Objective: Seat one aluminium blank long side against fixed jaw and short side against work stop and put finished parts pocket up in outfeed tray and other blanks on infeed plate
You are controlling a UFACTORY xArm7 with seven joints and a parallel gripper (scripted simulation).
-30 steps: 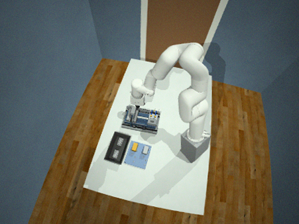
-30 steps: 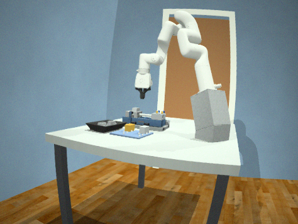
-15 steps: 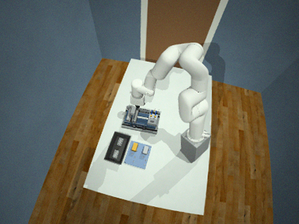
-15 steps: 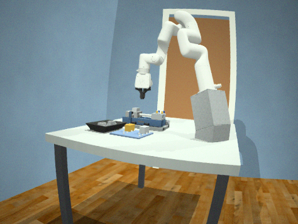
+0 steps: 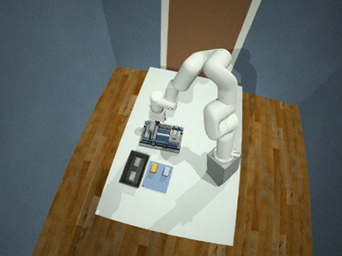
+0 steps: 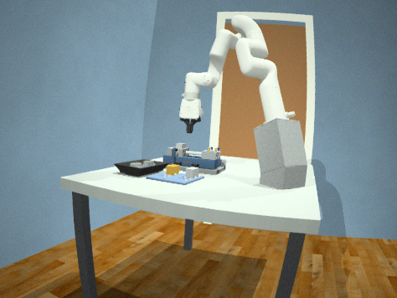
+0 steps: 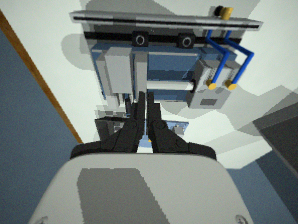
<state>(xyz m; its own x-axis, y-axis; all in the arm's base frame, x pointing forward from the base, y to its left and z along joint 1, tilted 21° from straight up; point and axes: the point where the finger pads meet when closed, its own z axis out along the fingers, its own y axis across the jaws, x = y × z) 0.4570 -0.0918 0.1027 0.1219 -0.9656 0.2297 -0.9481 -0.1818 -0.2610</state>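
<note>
Right now the fixed jaw is 60 mm ahead of my hand, 40 mm to the left of it and 110 mm below it. Round my hand: vise: 40 mm behind, 30 mm to the left, 150 mm below; hosed end block: 130 mm behind, 20 mm to the left, 110 mm below; grey rail: 20 mm behind, 60 mm to the right, 160 mm below.
</note>
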